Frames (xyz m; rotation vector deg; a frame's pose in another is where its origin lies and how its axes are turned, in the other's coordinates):
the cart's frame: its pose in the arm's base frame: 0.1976 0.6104 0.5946 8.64 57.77 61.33
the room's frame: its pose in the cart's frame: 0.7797 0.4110 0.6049 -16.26 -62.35 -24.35
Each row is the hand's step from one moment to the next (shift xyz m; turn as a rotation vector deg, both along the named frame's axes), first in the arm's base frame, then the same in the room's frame.
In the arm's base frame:
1: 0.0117 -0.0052 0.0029 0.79 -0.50 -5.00
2: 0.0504 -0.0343 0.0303 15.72 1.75 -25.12
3: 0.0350 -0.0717 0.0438 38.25 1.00 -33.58
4: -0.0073 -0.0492 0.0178 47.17 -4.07 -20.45
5: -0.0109 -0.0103 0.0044 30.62 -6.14 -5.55
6: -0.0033 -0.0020 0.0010 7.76 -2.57 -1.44
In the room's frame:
1: 0.0075 -0.0101 0.0037 -0.41 -1.80 -4.74
2: 0.0292 -0.0497 0.0363 10.01 -11.98 -25.25
3: -0.0011 -0.0692 0.0591 27.12 -26.51 -33.96
4: -0.0289 -0.0327 0.0297 34.06 -32.99 -20.27
5: -0.0138 -0.0016 0.0072 21.53 -22.79 -4.81
6: -0.0036 0.0004 0.0016 4.92 -6.61 -1.00

